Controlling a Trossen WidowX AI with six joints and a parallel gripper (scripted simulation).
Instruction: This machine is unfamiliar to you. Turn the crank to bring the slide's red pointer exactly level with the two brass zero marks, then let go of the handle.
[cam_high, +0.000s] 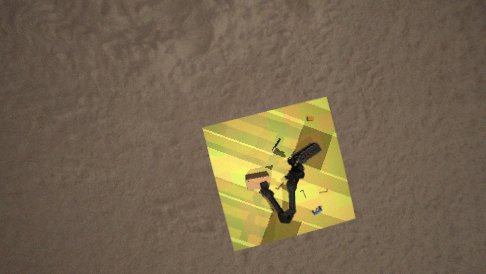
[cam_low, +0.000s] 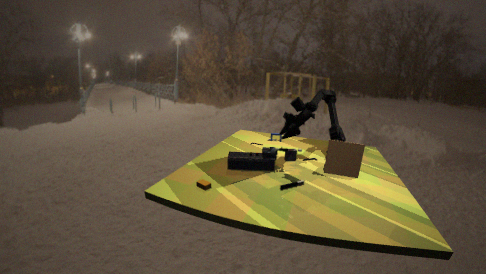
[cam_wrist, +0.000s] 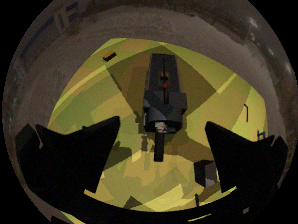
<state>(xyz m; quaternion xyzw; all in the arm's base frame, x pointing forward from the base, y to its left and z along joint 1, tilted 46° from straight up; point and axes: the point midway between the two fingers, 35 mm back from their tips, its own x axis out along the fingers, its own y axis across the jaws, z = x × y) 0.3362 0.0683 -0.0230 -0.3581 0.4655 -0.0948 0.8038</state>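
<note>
The crank handle lies 80 mm below my gripper tip and 20 mm behind it. The rest, counted from my gripper tip: black stick: 190 mm to the left, 190 mm below, 100 mm behind; red pointer: 120 mm ahead, 110 mm below, 10 mm to the left; grey block: 160 mm to the right, 160 mm below, 70 mm behind.
</note>
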